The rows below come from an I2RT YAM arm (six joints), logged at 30 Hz.
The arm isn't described. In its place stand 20 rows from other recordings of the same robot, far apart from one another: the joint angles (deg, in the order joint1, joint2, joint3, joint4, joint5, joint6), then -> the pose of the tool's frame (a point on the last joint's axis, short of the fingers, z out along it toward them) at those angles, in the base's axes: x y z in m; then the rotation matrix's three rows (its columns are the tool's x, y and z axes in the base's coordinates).
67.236, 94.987, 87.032, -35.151, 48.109, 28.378 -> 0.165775, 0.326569, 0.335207; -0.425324, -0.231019, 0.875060; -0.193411, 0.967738, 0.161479; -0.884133, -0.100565, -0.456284
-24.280, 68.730, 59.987, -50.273, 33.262, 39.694 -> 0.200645, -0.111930, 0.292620; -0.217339, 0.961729, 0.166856; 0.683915, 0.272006, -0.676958; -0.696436, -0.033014, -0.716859
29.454, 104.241, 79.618, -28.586, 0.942, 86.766 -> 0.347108, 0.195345, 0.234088; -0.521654, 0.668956, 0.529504; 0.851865, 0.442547, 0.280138; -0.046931, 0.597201, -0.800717
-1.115, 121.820, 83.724, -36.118, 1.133, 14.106 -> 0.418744, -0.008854, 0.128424; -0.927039, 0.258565, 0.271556; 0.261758, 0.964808, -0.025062; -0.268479, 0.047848, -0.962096
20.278, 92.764, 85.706, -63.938, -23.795, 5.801 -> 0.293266, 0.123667, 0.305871; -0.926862, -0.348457, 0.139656; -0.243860, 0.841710, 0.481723; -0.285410, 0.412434, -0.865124
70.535, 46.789, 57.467, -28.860, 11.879, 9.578 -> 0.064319, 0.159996, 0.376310; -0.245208, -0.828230, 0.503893; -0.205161, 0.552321, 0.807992; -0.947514, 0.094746, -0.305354
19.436, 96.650, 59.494, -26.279, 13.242, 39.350 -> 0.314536, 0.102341, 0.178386; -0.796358, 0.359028, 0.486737; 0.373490, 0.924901, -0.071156; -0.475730, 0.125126, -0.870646
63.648, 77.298, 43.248, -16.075, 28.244, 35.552 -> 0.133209, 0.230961, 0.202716; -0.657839, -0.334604, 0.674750; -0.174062, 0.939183, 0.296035; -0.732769, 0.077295, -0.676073
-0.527, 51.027, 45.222, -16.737, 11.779, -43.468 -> 0.204225, -0.009146, 0.311930; -0.414111, -0.120357, 0.902234; -0.669682, 0.711613, -0.212445; -0.616472, -0.692186, -0.375288
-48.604, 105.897, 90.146, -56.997, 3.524, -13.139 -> 0.247577, -0.284169, 0.254040; -0.787916, 0.597326, 0.149633; 0.550732, 0.792264, -0.262703; -0.275467, -0.124580, -0.953204
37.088, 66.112, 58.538, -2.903, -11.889, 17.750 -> 0.211664, 0.169205, 0.362280; -0.367319, -0.671699, 0.643348; 0.096295, 0.660520, 0.744608; -0.925097, 0.335460, -0.177940
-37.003, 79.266, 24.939, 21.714, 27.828, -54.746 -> 0.190684, -0.164516, 0.151993; -0.939509, 0.136994, 0.313936; -0.196235, 0.535935, -0.821137; -0.280740, -0.833071, -0.476633
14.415, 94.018, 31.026, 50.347, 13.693, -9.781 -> 0.301531, 0.068803, 0.162048; -0.205851, -0.053916, 0.977097; -0.223330, 0.974720, 0.006734; -0.952759, -0.216829, -0.212688
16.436, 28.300, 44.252, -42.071, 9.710, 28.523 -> 0.102003, 0.023831, 0.315659; -0.434812, 0.084208, 0.896575; 0.362454, 0.927777, 0.088642; -0.824357, 0.363510, -0.433930
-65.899, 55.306, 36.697, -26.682, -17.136, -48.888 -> 0.090044, -0.175600, 0.232477; -0.784266, 0.299264, 0.543478; -0.009993, 0.869770, -0.493357; -0.620344, -0.392354, -0.679140
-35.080, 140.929, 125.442, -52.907, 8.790, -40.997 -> 0.420197, -0.301748, 0.170787; -0.977055, -0.035707, 0.209971; -0.106045, 0.936520, -0.334194; -0.184708, -0.348792, -0.918818
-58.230, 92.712, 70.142, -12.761, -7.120, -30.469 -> 0.199058, -0.313043, 0.275354; -0.663209, 0.526831, 0.531605; 0.115244, 0.773702, -0.622980; -0.739509, -0.351902, -0.573840
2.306, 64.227, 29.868, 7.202, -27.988, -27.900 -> 0.234275, 0.026154, 0.214375; -0.191198, -0.613524, 0.766180; -0.421238, 0.756332, 0.500520; -0.886568, -0.227045, -0.403049
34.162, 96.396, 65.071, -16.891, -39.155, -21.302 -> 0.283268, 0.219400, 0.223976; -0.290187, -0.954183, 0.072976; -0.537378, 0.225577, 0.812613; -0.791844, 0.196594, -0.578217
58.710, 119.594, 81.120, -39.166, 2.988, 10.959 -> 0.210873, 0.343389, 0.130594; -0.659213, -0.735688, 0.155567; -0.719106, 0.677256, 0.155597; -0.219830, -0.009297, -0.975494
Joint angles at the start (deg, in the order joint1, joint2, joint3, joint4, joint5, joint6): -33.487 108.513 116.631 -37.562 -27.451 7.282
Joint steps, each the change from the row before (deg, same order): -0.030 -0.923 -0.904 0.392 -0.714 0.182; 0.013 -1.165 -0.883 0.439 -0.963 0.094; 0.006 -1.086 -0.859 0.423 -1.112 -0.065; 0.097 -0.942 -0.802 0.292 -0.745 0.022; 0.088 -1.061 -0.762 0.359 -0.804 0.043; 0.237 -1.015 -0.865 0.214 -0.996 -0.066; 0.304 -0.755 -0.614 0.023 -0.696 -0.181; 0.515 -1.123 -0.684 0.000 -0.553 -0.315; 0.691 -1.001 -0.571 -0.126 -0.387 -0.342; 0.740 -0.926 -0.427 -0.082 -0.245 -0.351; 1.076 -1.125 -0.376 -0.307 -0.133 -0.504
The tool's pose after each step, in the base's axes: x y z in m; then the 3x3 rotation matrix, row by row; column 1 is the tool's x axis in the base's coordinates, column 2 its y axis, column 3 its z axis. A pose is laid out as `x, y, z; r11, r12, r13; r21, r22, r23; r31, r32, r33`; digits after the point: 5 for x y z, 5 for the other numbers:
0.36441, -0.22120, 0.40809; -0.38265, 0.19408, 0.90328; 0.39079, 0.91992, -0.03210; -0.83717, 0.34071, -0.42785
0.36041, -0.21780, 0.41211; -0.37561, 0.17579, 0.90995; 0.38644, 0.92213, -0.01862; -0.84236, 0.34465, -0.41429
0.35664, -0.21454, 0.41561; -0.37017, 0.15442, 0.91604; 0.38009, 0.92495, -0.00233; -0.84765, 0.34731, -0.40108
0.35366, -0.21125, 0.41810; -0.36697, 0.13897, 0.91979; 0.37628, 0.92645, 0.01015; -0.85073, 0.34983, -0.39227
0.35008, -0.20763, 0.42168; -0.36096, 0.12163, 0.92462; 0.37100, 0.92835, 0.02271; -0.85561, 0.35124, -0.38022
0.34719, -0.20312, 0.42406; -0.36016, 0.09953, 0.92757; 0.36539, 0.92990, 0.04209; -0.85836, 0.35408, -0.37128
0.34532, -0.19895, 0.42572; -0.36176, 0.08142, 0.92871; 0.35912, 0.93147, 0.05822; -0.86033, 0.35458, -0.36621
0.34245, -0.19257, 0.42928; -0.36086, 0.05987, 0.93070; 0.34711, 0.93487, 0.07445; -0.86562, 0.34991, -0.35814
0.34043, -0.18554, 0.43237; -0.36210, 0.03861, 0.93134; 0.33466, 0.93791, 0.09123; -0.86999, 0.34471, -0.35254
0.33867, -0.17852, 0.43575; -0.36153, 0.01818, 0.93218; 0.32089, 0.94116, 0.10610; -0.87540, 0.33748, -0.34609
0.33659, -0.16897, 0.44021; -0.36180, -0.00708, 0.93223; 0.30235, 0.94503, 0.12453; -0.88186, 0.32691, -0.33977

